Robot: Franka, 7 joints.
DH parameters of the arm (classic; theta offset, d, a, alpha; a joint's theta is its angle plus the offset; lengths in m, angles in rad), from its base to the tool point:
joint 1: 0 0.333 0 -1.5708
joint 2: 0 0 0 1.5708
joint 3: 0 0.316 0.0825 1.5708
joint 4: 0 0 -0.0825 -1.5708
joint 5: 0 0.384 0 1.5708
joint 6: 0 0 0.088 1.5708
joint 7: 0 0.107 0 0
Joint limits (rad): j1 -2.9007..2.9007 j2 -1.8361..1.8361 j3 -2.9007..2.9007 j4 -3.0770..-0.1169 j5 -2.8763..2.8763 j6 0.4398..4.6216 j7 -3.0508..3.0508
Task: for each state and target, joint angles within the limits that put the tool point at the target. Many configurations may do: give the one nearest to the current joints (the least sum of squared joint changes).
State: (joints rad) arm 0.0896 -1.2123 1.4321 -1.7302 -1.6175 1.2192 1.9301
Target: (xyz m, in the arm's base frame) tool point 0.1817 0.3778 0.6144
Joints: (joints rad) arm -0.3011 -0.9338 1.2724 -2.2030 -1.4848 1.2406 1.9301
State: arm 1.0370 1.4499 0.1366 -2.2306 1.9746 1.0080 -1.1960
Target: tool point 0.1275 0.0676 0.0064
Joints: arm 0.8143 1.2193 -0.5131 -2.7583 1.8320 0.7902 -1.1960
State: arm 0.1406 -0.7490 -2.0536 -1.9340 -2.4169 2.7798 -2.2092
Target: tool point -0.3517 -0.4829 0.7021
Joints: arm -0.0454 -0.0271 -2.2043 -1.5279 -2.4163 2.8756 -2.2092
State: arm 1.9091 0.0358 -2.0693 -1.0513 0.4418 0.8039 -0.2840
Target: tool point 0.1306 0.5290 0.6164
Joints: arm 2.2631 0.6140 -1.5078 -1.2032 0.5622 0.8090 -0.2840
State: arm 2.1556 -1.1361 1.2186 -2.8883 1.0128 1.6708 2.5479
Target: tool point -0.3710 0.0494 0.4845
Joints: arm 1.8763 -1.1347 0.8617 -2.5674 1.0335 1.8694 2.5479
